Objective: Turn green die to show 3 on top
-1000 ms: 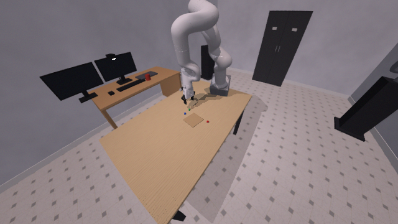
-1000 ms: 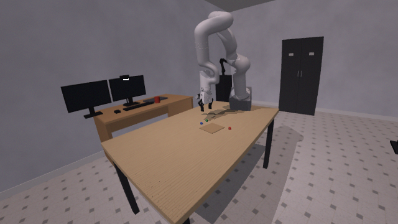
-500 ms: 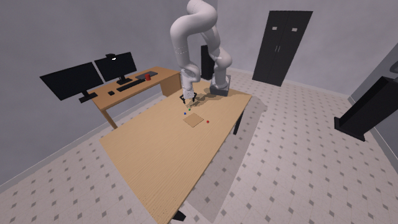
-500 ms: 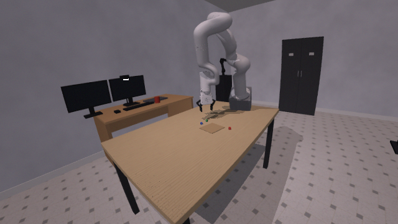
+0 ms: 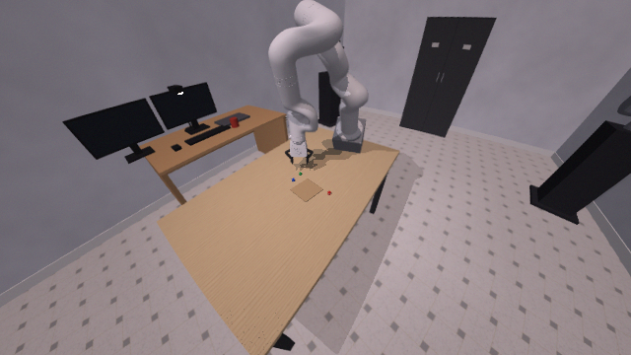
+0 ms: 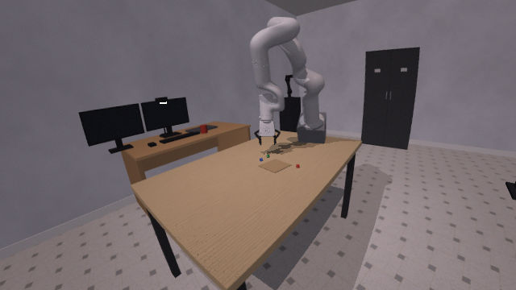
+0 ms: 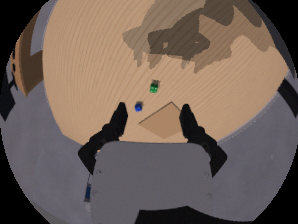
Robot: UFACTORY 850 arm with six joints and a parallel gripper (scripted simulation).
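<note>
The green die lies 1 cm ahead of my hand and 9 cm below it. Round my hand: red die: 26 cm to the left, 9 cm below; then tan mat: 7 cm ahead, 14 cm to the left, 9 cm below; then blue die: 8 cm ahead, 2 cm to the left, 9 cm below.
</note>
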